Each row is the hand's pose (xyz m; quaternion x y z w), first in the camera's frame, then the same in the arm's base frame.
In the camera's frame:
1: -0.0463 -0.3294 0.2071 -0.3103 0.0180 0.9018 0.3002
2: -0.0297 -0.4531 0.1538 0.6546 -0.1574 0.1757 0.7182
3: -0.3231 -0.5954 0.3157 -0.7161 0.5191 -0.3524 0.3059
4: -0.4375 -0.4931 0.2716 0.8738 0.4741 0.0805 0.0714
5: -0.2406 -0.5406 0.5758 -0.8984 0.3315 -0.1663 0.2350
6: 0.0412 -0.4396 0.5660 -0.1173 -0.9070 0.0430 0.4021
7: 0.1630 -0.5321 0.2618 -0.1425 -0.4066 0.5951 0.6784
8: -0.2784 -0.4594 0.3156 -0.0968 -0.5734 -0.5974 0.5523
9: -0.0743 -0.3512 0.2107 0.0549 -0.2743 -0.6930 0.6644
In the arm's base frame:
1: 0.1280 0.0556 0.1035 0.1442 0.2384 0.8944 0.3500
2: 0.0710 -0.0662 0.0854 0.6001 0.1297 -0.2379 0.7526
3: 0.0286 -0.1329 0.4408 0.7406 -0.6689 0.0307 0.0562
4: -0.0505 -0.0029 0.4891 -0.8546 -0.3425 0.3741 0.1109
5: 0.2984 -0.1106 0.5055 0.8314 -0.5032 -0.2352 0.0148
6: 0.4546 -0.0861 0.2512 -0.2130 -0.5835 0.0858 0.7790
7: 0.2483 -0.1963 0.0038 0.0750 0.0121 0.5210 0.8502
8: 0.0751 -0.0133 0.3774 -0.4636 -0.2545 -0.5160 0.6738
9: 0.1126 0.0417 0.1326 -0.3450 0.0358 -0.6990 0.6254

